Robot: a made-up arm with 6 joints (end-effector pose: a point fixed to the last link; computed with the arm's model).
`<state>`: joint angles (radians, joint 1 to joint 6).
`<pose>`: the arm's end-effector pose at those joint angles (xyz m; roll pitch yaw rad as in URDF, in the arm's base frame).
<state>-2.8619 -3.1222 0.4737 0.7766 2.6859 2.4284</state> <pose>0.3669 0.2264 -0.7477 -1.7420 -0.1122 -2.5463</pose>
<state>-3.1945 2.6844 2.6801 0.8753 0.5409 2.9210</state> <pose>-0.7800 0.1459 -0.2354 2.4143 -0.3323 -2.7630</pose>
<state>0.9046 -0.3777 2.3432 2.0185 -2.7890 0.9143</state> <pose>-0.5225 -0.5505 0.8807 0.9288 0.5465 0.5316</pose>
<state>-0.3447 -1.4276 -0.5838 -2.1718 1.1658 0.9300</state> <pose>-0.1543 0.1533 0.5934 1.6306 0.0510 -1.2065</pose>
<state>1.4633 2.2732 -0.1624 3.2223 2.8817 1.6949</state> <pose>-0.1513 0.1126 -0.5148 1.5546 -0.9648 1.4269</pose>
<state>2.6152 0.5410 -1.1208 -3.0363 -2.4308 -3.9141</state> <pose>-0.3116 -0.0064 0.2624 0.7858 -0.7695 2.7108</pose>
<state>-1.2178 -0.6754 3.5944 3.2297 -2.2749 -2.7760</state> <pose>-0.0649 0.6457 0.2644 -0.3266 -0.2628 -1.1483</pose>
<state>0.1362 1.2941 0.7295 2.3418 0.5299 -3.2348</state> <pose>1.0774 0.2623 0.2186 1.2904 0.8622 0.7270</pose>
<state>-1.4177 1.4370 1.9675 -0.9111 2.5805 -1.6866</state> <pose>0.0741 -1.1352 0.4442 -2.2152 0.1476 2.1630</pose>
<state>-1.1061 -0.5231 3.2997 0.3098 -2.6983 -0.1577</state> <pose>-0.4433 0.5378 0.4126 0.6942 -1.0891 -1.3922</pose>
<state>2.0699 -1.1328 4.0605 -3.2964 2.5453 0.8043</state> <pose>0.0133 -0.3609 0.0508 -0.8855 -0.4971 -1.1704</pose>
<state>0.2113 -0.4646 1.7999 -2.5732 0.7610 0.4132</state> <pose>-0.5579 0.0208 1.2299 -2.3704 -1.1901 -1.4029</pose>
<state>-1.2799 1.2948 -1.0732 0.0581 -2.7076 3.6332</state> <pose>-0.0811 -0.2966 0.0302 2.7667 -1.2062 -1.3484</pose>
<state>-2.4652 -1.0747 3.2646 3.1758 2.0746 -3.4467</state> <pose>0.6875 0.3430 0.0519 -2.8560 -0.8766 0.7232</pose>
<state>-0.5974 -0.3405 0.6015 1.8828 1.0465 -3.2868</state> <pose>-0.0069 0.0652 1.3162 0.7614 -0.2512 0.4197</pose>
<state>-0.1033 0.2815 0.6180 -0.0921 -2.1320 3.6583</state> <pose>0.6380 -0.2293 0.9811 -0.8915 1.3314 2.7038</pose>
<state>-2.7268 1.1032 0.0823 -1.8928 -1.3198 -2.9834</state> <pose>-0.6217 -0.3301 -0.0075 -0.6776 0.0516 -1.5585</pose>
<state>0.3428 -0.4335 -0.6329 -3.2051 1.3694 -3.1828</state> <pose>0.1597 0.2297 0.7052 1.5863 1.5085 1.8752</pose>
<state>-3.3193 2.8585 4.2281 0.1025 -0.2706 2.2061</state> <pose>-0.2301 0.2061 0.0986 -2.2512 -1.0996 2.9036</pose>
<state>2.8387 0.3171 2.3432 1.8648 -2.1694 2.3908</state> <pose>0.1410 -0.0936 1.2062 -1.8300 0.6578 1.3093</pose>
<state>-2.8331 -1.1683 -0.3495 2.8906 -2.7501 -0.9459</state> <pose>0.3083 -0.0675 0.8610 0.7576 0.4363 0.4132</pose>
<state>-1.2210 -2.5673 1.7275 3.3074 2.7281 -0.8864</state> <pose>-0.0464 0.5963 -0.7713 -0.6695 -1.5038 -2.6549</pose>
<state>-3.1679 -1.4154 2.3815 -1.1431 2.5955 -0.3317</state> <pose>1.1227 0.0381 0.1244 -0.5474 -0.3575 2.5865</pose>
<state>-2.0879 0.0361 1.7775 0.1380 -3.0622 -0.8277</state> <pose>-0.0985 0.1534 1.3465 0.9224 1.3213 -2.1321</pose>
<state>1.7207 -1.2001 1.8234 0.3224 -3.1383 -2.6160</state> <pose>0.3175 -1.0667 0.4546 2.9383 0.1150 1.7196</pose>
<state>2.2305 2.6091 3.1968 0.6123 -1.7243 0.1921</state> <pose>-0.3187 0.6285 0.0219 -1.0149 0.8599 1.1743</pose>
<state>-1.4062 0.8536 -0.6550 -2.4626 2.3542 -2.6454</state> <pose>0.1924 -0.3844 0.1256 2.6980 -0.7343 2.3782</pose>
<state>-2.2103 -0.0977 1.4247 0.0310 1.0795 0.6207</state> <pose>-0.1051 0.1317 1.3546 2.5226 -0.5397 0.8994</pose>
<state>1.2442 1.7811 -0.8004 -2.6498 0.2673 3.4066</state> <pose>-0.0857 0.1948 -0.1209 2.4414 0.3206 -1.7656</pose>
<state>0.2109 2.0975 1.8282 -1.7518 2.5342 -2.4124</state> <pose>0.9674 0.2371 -0.3949 -2.6010 -0.1197 -2.3297</pose>
